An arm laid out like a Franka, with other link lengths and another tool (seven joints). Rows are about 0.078 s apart.
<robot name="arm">
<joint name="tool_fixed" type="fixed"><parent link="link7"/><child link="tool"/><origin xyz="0.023 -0.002 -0.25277" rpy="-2.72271 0 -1.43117"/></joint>
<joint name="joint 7" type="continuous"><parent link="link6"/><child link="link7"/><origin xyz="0.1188 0 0" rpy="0 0 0"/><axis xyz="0 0 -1"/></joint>
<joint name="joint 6" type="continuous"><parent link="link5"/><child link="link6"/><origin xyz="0 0 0" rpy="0 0 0"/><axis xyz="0 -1 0"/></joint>
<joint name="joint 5" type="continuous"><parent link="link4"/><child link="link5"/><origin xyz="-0.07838 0 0.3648" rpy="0 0 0"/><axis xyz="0 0 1"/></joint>
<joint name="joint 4" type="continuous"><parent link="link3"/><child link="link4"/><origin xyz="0.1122 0 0" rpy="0 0 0"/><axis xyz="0 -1 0"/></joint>
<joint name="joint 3" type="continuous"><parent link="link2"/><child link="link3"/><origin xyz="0 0 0.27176" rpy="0 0 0"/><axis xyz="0 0 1"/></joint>
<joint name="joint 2" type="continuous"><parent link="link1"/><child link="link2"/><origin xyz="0 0 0" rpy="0 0 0"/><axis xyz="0 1 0"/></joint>
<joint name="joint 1" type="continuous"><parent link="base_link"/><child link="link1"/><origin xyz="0 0 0.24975" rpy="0 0 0"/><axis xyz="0 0 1"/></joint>
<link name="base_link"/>
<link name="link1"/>
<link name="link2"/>
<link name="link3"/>
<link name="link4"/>
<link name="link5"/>
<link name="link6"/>
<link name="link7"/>
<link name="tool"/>
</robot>
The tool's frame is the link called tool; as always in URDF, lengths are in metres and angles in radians. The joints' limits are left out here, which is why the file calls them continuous.
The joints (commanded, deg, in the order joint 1, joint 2, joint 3, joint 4, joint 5, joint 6, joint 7), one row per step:
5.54 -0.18 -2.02 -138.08 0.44 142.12 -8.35
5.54 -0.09 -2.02 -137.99 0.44 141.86 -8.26
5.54 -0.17 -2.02 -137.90 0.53 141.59 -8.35
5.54 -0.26 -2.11 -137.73 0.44 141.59 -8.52
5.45 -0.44 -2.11 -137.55 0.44 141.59 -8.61
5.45 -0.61 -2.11 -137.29 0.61 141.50 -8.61
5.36 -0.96 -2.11 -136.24 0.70 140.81 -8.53
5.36 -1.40 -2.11 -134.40 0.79 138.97 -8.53
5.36 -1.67 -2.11 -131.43 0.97 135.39 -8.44
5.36 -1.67 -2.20 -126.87 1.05 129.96 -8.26
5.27 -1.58 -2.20 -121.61 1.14 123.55 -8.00
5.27 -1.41 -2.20 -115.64 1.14 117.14 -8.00
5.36 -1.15 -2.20 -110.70 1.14 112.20 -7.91
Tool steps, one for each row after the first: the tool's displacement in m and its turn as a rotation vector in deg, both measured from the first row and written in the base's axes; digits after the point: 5 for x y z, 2 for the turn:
-0.00067 -0.00008 -0.00090 -0.01 0.26 -0.09
-0.00083 0.00004 -0.00012 0.04 0.36 -0.06
0.00087 -0.00075 0.00215 -0.01 0.10 0.08
0.00293 -0.00148 0.00542 0.01 -0.26 0.08
0.00514 -0.00119 0.00901 0.15 -0.59 -0.04
0.01155 -0.00162 0.01928 0.28 -1.30 -0.27
0.01911 -0.00095 0.03397 0.40 -1.73 -0.32
0.02669 -0.00006 0.05189 0.57 -1.38 -0.49
0.03580 -0.00001 0.07623 0.65 -0.50 -0.73
0.04280 0.00002 0.10415 0.73 0.75 -1.03
0.05074 0.00096 0.13865 0.75 1.36 -0.92
0.05595 0.00256 0.16751 0.76 1.62 -0.83

